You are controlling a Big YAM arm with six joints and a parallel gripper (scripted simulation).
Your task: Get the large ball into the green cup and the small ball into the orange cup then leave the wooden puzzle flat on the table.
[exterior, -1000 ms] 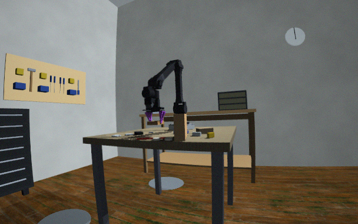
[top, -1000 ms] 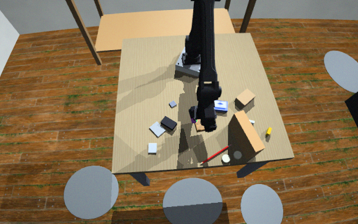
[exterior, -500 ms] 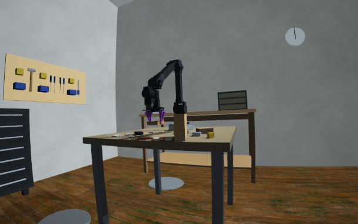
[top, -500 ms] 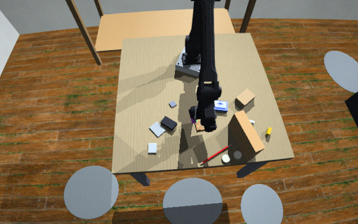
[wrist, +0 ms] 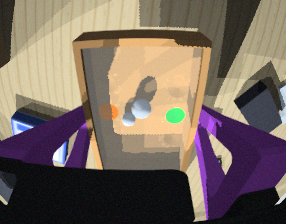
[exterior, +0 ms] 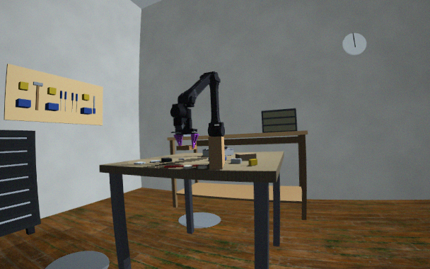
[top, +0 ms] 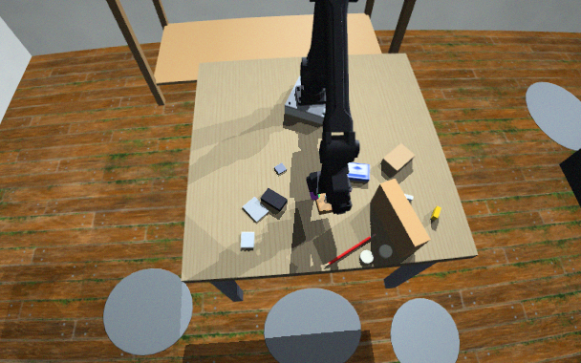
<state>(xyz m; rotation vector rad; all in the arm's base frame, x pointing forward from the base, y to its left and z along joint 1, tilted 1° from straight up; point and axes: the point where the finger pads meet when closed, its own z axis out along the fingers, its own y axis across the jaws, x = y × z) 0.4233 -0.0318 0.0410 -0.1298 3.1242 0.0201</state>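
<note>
Now: the wooden puzzle 10 mm below my hand. Also, from my hand: tall wooden block (100 mm ahead, 200 mm to the left, 20 mm below); yellow block (80 mm ahead, 350 mm to the left, 70 mm below); black box (40 mm behind, 150 mm to the right, 70 mm below).
</note>
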